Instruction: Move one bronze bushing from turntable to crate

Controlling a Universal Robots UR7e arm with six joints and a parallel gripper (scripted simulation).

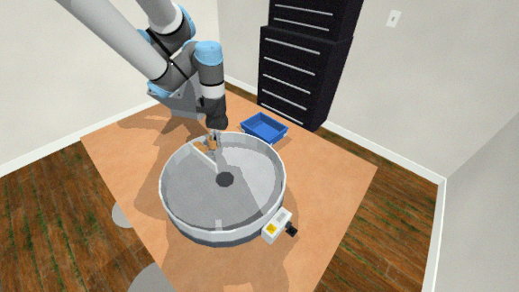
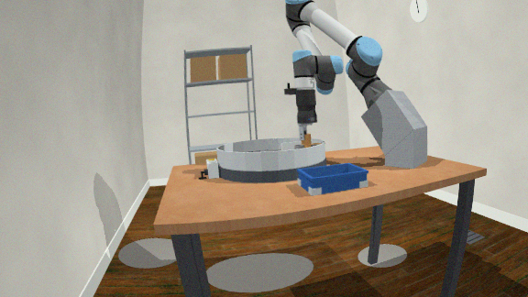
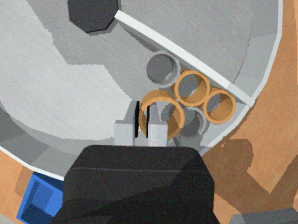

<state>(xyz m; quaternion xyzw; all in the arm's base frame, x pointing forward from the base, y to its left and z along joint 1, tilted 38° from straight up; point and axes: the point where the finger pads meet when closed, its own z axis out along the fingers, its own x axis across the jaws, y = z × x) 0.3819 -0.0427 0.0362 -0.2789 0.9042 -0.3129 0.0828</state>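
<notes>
The blue crate is 1 cm ahead of my hand, 28 cm to the left of it and 11 cm below it. The rest, counted from my hand: grey round turntable: 11 cm ahead, 7 cm to the right, 8 cm below.
</notes>
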